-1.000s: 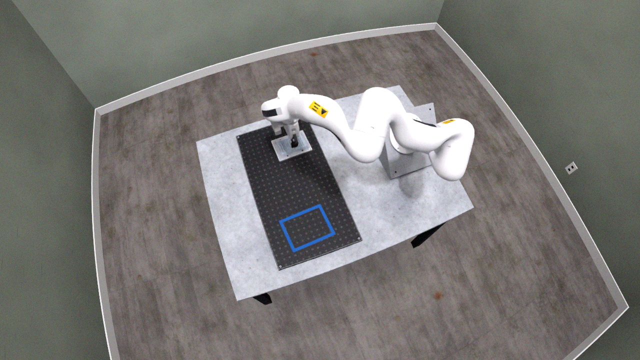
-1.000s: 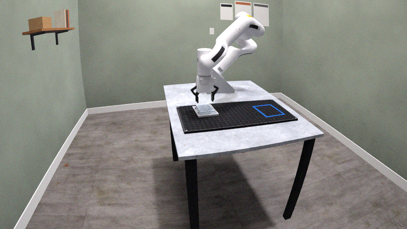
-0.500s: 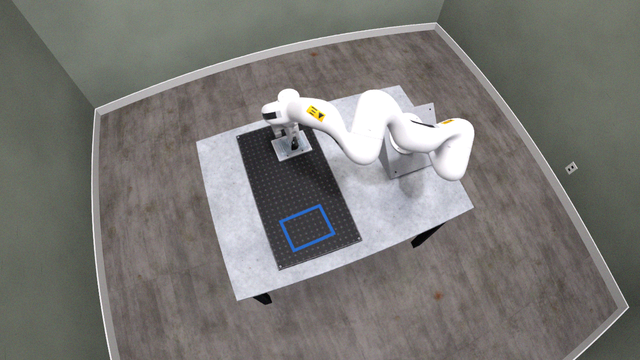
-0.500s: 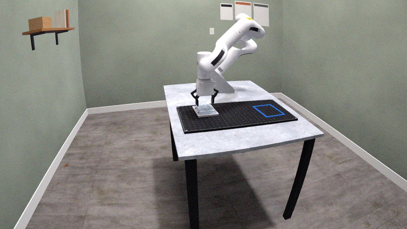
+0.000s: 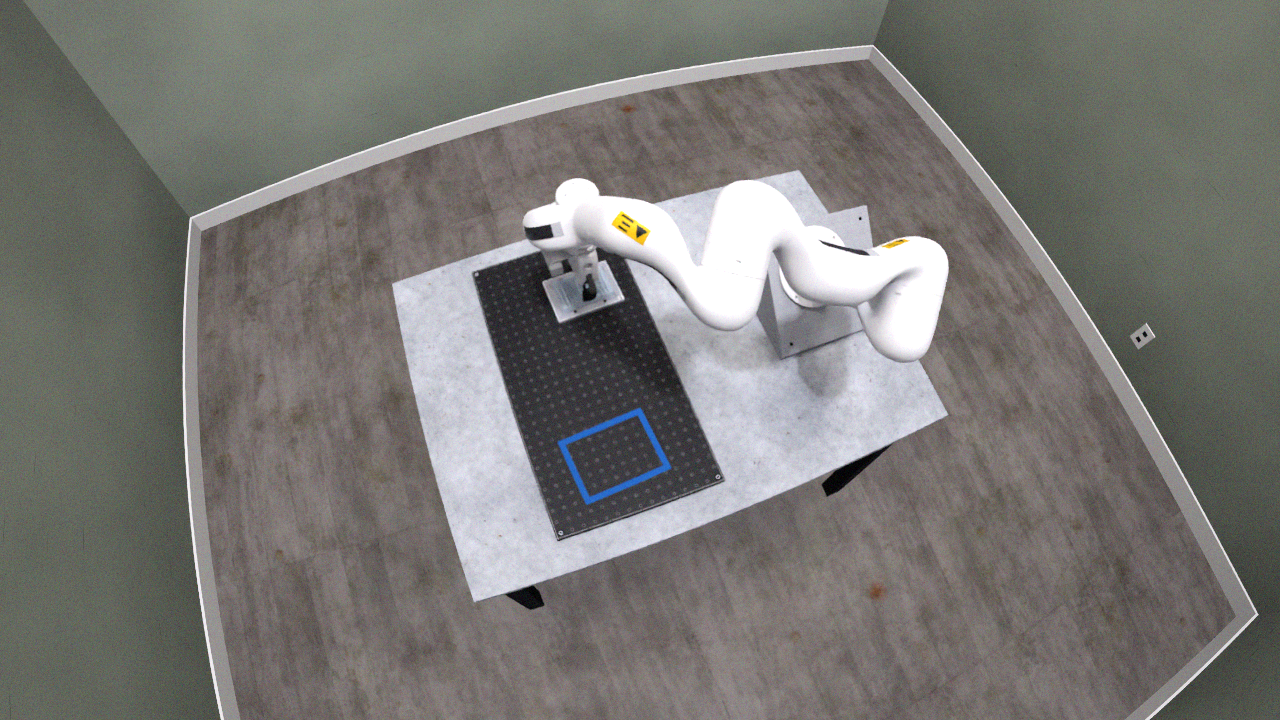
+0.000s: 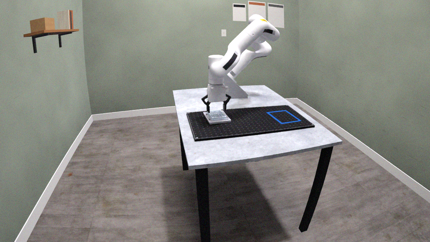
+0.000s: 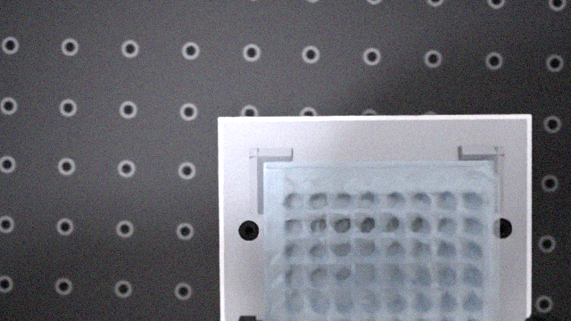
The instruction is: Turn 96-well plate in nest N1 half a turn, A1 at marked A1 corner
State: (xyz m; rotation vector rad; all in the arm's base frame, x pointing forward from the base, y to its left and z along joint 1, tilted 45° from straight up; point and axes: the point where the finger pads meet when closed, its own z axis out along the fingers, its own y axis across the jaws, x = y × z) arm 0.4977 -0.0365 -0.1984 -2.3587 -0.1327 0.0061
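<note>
My hand is 3 cm above the 96-well plate. From my hand the other things lie so: slotted fixture plate (4 cm below).
</note>
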